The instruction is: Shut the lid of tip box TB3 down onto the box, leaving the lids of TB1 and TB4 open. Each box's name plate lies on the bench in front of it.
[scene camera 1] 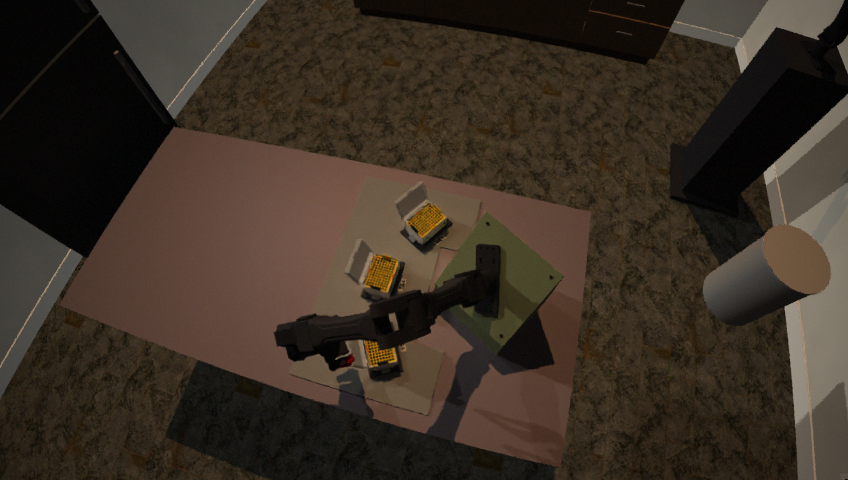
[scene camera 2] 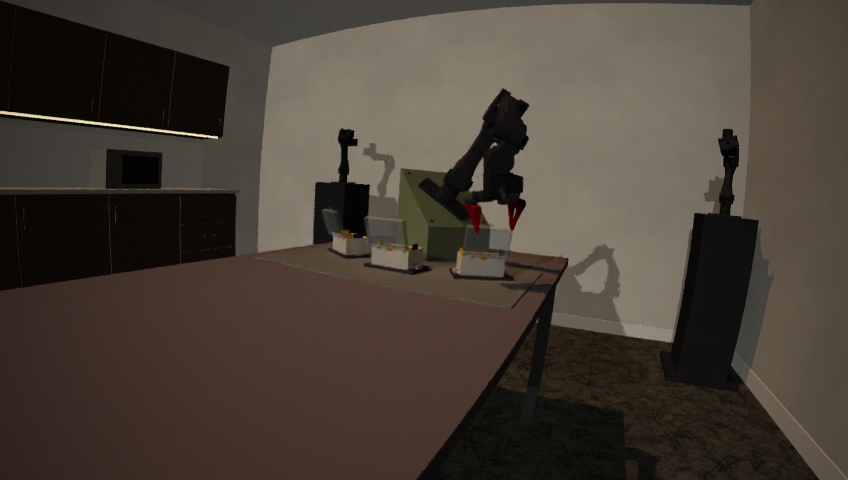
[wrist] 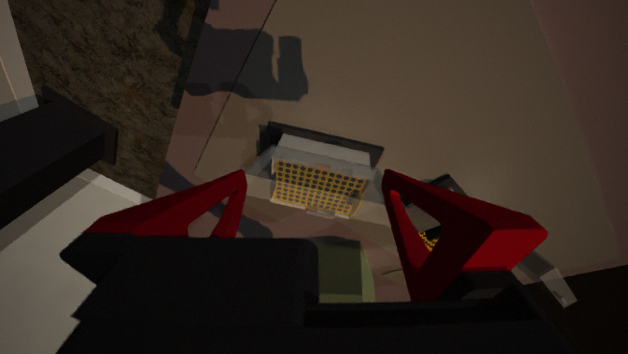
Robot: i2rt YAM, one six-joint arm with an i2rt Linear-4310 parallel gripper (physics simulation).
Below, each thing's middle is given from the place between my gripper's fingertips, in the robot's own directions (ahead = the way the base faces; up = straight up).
I see the TB1 lid (scene camera 1: 416,197) 550 mm to the right of my hand, 30 mm below it and 20 mm behind it.
